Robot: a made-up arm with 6 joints.
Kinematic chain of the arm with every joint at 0, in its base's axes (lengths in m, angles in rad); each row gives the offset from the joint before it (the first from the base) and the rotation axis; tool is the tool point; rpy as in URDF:
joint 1: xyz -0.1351 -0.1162 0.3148 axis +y
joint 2: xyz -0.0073 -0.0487 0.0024 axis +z
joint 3: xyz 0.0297 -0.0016 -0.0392 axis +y
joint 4: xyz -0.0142 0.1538 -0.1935 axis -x
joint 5: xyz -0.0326 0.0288 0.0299 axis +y
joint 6: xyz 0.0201 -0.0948 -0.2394 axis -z
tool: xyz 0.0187 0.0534 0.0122 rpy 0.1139 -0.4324 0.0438
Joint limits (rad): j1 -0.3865..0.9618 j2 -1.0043..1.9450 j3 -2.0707..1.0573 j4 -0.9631..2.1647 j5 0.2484..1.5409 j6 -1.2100..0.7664
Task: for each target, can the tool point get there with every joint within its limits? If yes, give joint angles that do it. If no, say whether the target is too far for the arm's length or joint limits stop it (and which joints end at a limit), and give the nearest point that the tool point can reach.
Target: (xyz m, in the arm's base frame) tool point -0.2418 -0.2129 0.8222
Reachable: no: joint limits stop it (at a limit: joint 1, joint 3, joint 4, joint 5, joint 6) | nearest point -0.2477 -0.1999 0.6627 | short by 0.160 m
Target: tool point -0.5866 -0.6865 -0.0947
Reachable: no: too far | nearest point -0.4122 -0.4589 0.0635 | short by 0.327 m
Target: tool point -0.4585 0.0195 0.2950
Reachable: yes | joints 0.2434 -0.1182 0.5822 -0.1777 1.2151 -0.7169
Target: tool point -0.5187 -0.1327 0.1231
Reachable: yes | joints 0.6446 0.5520 -0.0769 0.1137 0.7261 -0.6526
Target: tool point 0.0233 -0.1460 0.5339
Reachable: no: joint limits stop it (at a limit: joint 1, joint 3, joint 5, joint 6) | nearest point 0.0985 -0.1422 0.4768 | short by 0.094 m
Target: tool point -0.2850 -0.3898 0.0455
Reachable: yes | joints -0.0234 1.5415 -0.0455 -0.3535 1.3171 -0.8757
